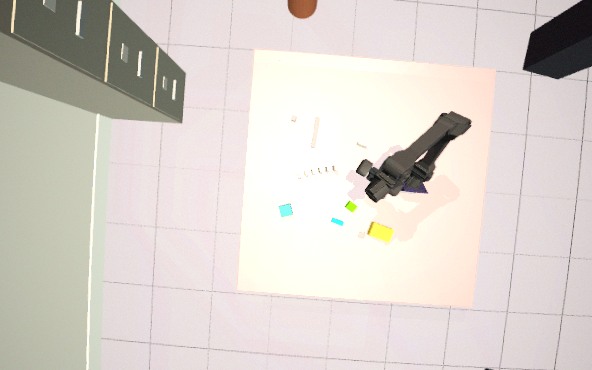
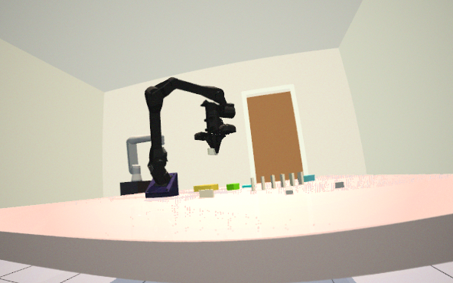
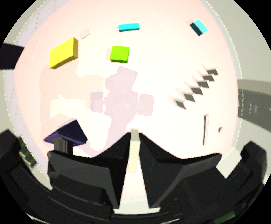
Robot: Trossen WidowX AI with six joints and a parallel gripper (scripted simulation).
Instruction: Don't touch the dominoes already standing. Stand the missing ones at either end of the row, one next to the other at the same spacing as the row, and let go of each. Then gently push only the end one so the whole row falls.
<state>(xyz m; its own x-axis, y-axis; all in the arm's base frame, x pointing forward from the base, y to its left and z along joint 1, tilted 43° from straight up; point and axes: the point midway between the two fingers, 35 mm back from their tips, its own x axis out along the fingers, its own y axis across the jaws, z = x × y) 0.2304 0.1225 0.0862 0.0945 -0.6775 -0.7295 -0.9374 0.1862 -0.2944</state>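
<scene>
My gripper tip is now 150 mm to the right of the green block, 140 mm above it and 10 mm short of it. Also, from my gripper tip: small cyan block 250 mm to the left, 150 mm below, 60 mm ahead; then thin strip 280 mm ahead, 190 mm to the right, 150 mm below; then yellow block 250 mm to the left, 180 mm behind, 140 mm below.
</scene>
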